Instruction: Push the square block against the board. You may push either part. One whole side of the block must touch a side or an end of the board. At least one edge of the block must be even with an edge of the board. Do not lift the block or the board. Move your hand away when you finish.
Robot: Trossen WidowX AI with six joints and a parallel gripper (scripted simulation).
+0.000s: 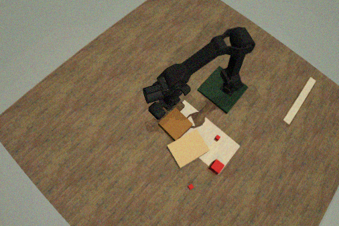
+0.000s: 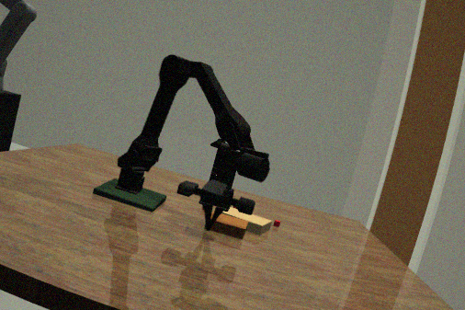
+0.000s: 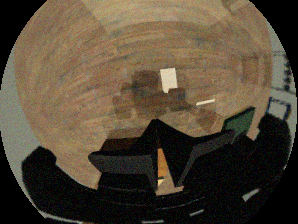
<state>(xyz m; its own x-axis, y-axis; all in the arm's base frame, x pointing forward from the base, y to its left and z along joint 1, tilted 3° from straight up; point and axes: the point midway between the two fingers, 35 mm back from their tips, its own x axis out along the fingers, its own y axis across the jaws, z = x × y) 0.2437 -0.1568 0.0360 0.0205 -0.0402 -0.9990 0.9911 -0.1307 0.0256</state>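
My gripper tip is 5 cm short of the brown square block, 7 cm to the right of it and 1 cm below it. The rest, counted from my gripper tip: tan board 10 cm ahead, 17 cm to the left, 1 cm above.
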